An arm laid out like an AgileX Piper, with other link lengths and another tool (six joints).
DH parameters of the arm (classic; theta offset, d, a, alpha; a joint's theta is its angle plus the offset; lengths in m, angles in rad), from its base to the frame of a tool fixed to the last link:
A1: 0 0.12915 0 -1.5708
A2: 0.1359 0 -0.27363 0
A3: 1.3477 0 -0.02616 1.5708
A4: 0 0.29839 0 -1.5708
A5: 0 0 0 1.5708
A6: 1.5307 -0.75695 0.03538 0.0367
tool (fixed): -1.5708 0.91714 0 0
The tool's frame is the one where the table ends.
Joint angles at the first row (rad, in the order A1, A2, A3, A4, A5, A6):
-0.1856, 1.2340, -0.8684, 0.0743, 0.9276, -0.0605
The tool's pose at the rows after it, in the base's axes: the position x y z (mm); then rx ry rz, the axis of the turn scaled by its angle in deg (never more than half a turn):
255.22 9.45 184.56 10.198 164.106 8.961
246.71 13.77 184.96 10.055 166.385 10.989
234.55 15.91 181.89 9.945 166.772 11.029
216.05 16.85 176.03 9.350 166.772 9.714
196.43 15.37 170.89 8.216 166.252 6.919
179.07 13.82 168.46 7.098 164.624 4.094
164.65 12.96 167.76 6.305 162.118 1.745
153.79 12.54 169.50 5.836 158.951 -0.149
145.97 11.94 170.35 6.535 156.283 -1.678
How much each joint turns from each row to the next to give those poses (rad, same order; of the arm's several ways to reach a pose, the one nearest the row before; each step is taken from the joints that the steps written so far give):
0.0014, -0.0040, 0.0000, 0.0911, 0.0838, -0.0250
0.0000, -0.0070, 0.0065, 0.0169, 0.0455, -0.0058
0.0000, -0.0419, 0.0431, -0.0009, 0.0055, -0.0009
0.0000, -0.0720, 0.0697, -0.0161, -0.0019, -0.0012
0.0000, -0.0870, 0.0697, -0.0333, 0.0000, 0.0000
0.0000, -0.0968, 0.0612, -0.0307, -0.0001, 0.0000
0.0000, -0.1001, 0.0526, -0.0227, -0.0012, 0.0009
0.0000, -0.0967, 0.0391, -0.0161, -0.0011, 0.0023
0.0000, -0.0785, 0.0307, -0.0168, -0.0008, 0.0162

